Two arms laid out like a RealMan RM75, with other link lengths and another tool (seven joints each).
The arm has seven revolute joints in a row. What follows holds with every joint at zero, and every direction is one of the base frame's. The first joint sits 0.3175 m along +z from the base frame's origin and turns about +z. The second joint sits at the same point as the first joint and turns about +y. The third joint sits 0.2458 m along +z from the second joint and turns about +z. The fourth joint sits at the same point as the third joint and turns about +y. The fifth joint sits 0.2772 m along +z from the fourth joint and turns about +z. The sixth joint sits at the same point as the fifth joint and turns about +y. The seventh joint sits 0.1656 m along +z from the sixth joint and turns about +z. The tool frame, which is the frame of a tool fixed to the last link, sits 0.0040 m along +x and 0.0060 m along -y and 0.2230 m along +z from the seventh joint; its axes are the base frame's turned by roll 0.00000, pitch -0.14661 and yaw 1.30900 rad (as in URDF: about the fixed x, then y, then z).
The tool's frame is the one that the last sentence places.
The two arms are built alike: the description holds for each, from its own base.
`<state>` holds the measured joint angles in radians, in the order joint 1, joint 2, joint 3, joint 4, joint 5, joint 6, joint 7, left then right.
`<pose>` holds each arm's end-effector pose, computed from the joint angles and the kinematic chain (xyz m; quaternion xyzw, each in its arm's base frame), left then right.
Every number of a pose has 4 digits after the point. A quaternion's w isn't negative.
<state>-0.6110 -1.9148 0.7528 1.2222 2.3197 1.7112 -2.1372 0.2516 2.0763 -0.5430 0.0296 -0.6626 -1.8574 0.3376</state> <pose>-0.2445 0.5287 0.0298 -0.9200 0.2884 0.1701 0.2036 0.3387 0.4437 0.2271 -0.2745 0.3930 0.8144 0.3271</pose>
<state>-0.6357 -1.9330 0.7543 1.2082 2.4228 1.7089 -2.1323 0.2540 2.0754 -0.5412 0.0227 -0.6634 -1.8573 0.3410</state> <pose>-0.2687 0.5246 0.0193 -0.9209 0.2824 0.2013 0.1781 0.3365 0.4448 0.2297 -0.2764 0.3903 0.8156 0.3255</pose>
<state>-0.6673 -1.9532 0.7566 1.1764 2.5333 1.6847 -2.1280 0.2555 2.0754 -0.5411 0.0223 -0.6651 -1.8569 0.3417</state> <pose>-0.2947 0.5242 0.0084 -0.9196 0.2745 0.2349 0.1546 0.3356 0.4455 0.2293 -0.2771 0.3906 0.8157 0.3243</pose>
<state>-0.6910 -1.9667 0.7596 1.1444 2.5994 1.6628 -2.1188 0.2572 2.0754 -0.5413 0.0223 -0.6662 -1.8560 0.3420</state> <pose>-0.3093 0.5239 -0.0011 -0.9174 0.2738 0.2536 0.1382 0.3349 0.4464 0.2287 -0.2777 0.3911 0.8157 0.3233</pose>
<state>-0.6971 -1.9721 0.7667 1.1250 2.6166 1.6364 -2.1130 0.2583 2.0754 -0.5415 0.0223 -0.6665 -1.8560 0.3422</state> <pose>-0.3151 0.5273 -0.0060 -0.9154 0.2749 0.2607 0.1363 0.3343 0.4468 0.2286 -0.2780 0.3911 0.8159 0.3227</pose>
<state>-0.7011 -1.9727 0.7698 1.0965 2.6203 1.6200 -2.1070 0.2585 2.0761 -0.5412 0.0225 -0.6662 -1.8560 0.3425</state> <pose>-0.3194 0.5266 -0.0130 -0.9167 0.2735 0.2597 0.1318 0.3343 0.4468 0.2284 -0.2775 0.3913 0.8160 0.3225</pose>
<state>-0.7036 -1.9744 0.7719 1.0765 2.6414 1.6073 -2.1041 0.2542 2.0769 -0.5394 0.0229 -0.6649 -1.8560 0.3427</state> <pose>-0.3291 0.5243 -0.0168 -0.9168 0.2698 0.2666 0.1247 0.3368 0.4450 0.2289 -0.2752 0.3915 0.8158 0.3248</pose>
